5 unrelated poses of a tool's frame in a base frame.
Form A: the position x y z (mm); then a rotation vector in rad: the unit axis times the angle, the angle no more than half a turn.
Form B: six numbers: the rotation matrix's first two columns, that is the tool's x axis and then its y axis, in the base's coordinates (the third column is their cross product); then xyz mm. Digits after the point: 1 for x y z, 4 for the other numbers.
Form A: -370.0 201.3 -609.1 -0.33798 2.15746 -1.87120
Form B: -0.9377 -0.3442 -0.0468 -0.0023 0.1410 -0.9900 -370.0 201.3 -609.1
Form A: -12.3 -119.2 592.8 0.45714 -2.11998 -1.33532
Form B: -0.7694 -0.5669 0.2943 0.0206 0.4385 0.8985 -12.3 -119.2 592.8
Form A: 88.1 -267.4 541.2 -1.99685 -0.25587 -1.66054
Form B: 0.2283 -0.1831 0.9562 0.4624 -0.8439 -0.2719 88.1 -267.4 541.2
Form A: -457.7 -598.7 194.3 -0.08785 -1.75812 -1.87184
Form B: -0.8386 -0.3513 0.4163 0.4374 0.0210 0.8990 -457.7 -598.7 194.3
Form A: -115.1 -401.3 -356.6 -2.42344 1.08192 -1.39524
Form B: 0.3101 -0.6467 0.6969 -0.5139 -0.7307 -0.4494 -115.1 -401.3 -356.6
